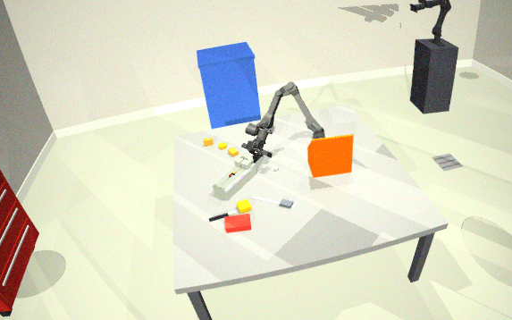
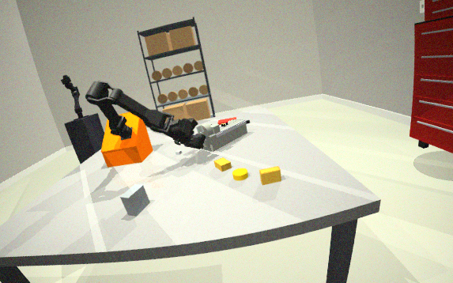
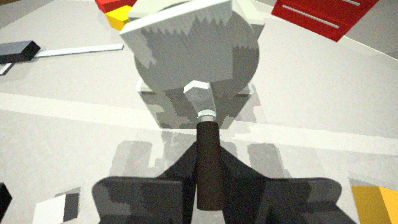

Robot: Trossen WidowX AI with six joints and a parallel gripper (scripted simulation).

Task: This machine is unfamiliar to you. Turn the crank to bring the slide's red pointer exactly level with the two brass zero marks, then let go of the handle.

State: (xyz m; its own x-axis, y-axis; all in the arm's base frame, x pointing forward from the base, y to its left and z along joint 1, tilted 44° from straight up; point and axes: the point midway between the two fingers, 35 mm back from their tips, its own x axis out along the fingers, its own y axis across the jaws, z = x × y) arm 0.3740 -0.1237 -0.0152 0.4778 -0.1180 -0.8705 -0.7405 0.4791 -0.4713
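Right now the dark brown crank handle is 3 cm above my gripper tip, 1 cm to the right of it and 1 cm behind it. The rest, counted from my gripper tip: yellow block (33 cm to the left, 6 cm ahead, 2 cm below); then grey cube (39 cm to the right, 16 cm behind); then red pointer (15 cm to the left, 12 cm ahead, 5 cm above).
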